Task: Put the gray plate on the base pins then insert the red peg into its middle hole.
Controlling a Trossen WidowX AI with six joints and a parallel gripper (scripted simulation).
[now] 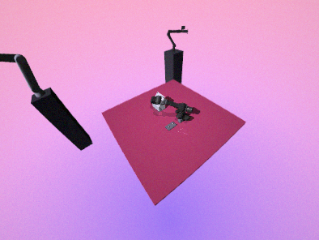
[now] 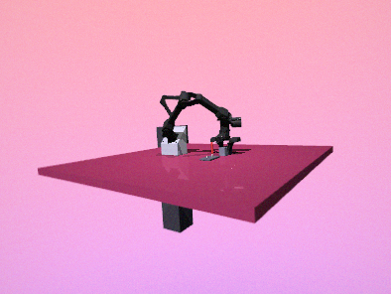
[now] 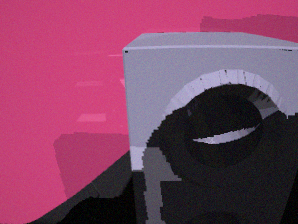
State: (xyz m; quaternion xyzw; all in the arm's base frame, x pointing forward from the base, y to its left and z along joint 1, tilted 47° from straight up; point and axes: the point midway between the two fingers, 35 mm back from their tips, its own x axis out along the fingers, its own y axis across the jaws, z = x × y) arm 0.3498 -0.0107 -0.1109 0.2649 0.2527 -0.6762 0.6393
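Now: the gray base 16 cm to the right of my gripper tip and 2 cm behind it. Round my gripper tip: red peg: 12 cm behind, 4 cm to the left, 3 cm above; then gray plate: 3 cm above.
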